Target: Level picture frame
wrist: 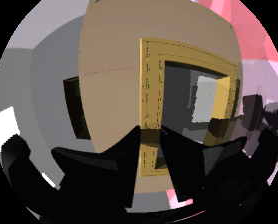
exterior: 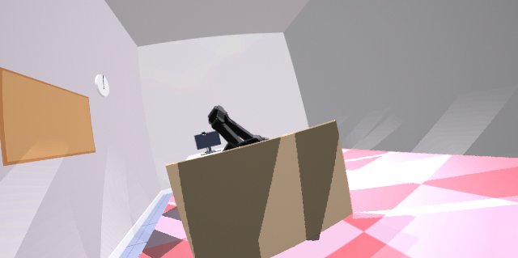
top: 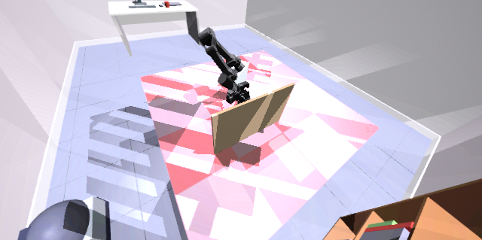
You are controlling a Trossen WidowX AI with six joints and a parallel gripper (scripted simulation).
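Right now my gripper tip is 50 mm above the picture frame and 10 mm short of it. The rest, counted from my gripper tip: wall panel 60 mm below, 20 mm ahead, 10 mm to the left.
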